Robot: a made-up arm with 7 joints. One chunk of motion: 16 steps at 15 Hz.
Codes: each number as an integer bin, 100 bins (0 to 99) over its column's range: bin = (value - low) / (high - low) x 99, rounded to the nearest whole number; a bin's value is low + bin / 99 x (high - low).
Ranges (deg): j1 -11..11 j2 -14..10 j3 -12..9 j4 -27..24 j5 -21..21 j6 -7..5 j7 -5..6
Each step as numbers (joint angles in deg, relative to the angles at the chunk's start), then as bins.
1 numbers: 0.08 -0.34 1.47 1.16 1.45 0.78 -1.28
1 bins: 50 56 64 55 53 64 33
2 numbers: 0.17 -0.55 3.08 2.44 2.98 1.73 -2.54
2 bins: 50 55 71 57 57 72 22
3 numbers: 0.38 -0.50 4.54 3.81 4.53 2.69 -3.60
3 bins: 51 56 78 60 60 80 13
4 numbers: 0.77 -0.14 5.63 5.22 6.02 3.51 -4.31
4 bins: 53 57 83 63 64 87 6
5 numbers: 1.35 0.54 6.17 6.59 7.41 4.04 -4.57
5 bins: 56 60 86 65 67 91 4
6 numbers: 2.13 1.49 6.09 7.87 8.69 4.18 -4.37
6 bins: 59 64 85 68 70 92 6
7 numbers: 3.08 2.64 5.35 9.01 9.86 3.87 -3.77
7 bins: 63 69 82 70 73 90 11
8 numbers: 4.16 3.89 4.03 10.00 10.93 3.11 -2.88
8 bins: 68 74 76 72 75 83 19
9 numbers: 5.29 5.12 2.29 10.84 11.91 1.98 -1.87
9 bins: 73 79 67 73 78 74 28
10 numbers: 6.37 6.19 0.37 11.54 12.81 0.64 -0.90
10 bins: 78 83 58 75 80 63 37
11 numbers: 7.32 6.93 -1.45 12.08 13.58 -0.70 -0.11
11 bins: 82 86 50 76 82 52 44
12 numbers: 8.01 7.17 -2.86 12.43 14.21 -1.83 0.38
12 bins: 86 87 43 77 83 43 48
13 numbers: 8.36 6.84 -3.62 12.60 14.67 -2.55 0.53
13 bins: 87 86 40 77 84 37 50
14 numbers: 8.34 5.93 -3.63 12.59 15.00 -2.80 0.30
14 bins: 87 82 39 77 85 35 48
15 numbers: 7.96 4.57 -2.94 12.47 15.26 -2.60 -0.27
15 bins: 85 77 43 77 85 36 43
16 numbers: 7.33 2.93 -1.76 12.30 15.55 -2.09 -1.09
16 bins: 82 70 48 76 86 41 35
